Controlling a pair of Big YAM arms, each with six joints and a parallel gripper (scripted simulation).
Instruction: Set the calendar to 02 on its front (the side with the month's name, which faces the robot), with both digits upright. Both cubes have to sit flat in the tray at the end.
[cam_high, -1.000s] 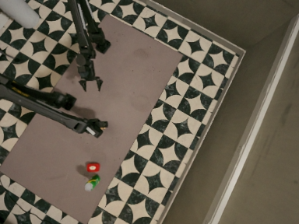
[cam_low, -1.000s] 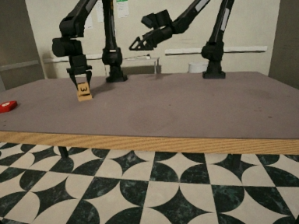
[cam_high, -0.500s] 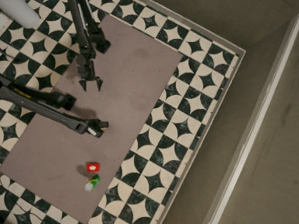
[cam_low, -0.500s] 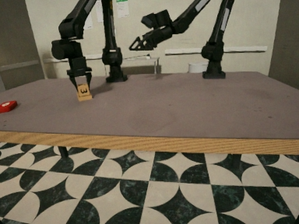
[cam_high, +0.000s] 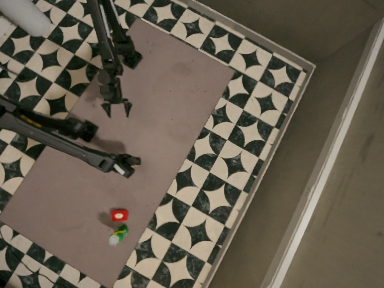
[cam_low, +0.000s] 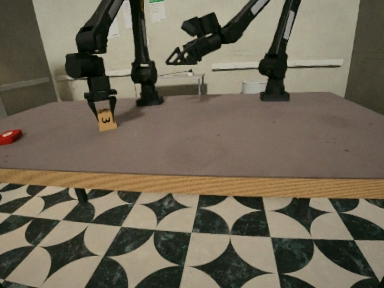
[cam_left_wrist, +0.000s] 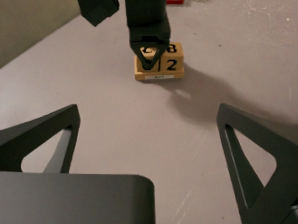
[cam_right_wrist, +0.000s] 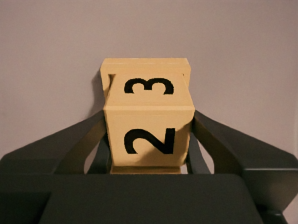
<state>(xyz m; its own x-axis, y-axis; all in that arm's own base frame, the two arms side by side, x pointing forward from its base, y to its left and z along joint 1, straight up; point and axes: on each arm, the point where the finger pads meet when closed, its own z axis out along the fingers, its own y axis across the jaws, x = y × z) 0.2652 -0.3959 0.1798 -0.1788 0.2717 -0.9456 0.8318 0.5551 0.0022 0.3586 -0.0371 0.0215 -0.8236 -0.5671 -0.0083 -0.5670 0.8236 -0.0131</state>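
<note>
The cube is right at my right hand. Also, from my right hand: wooden tray 2 cm behind, 1 cm to the right, 2 cm below; then red block 9 cm ahead, 30 cm to the right, 2 cm below; then white bottle 16 cm ahead, 39 cm to the right, 3 cm above.
</note>
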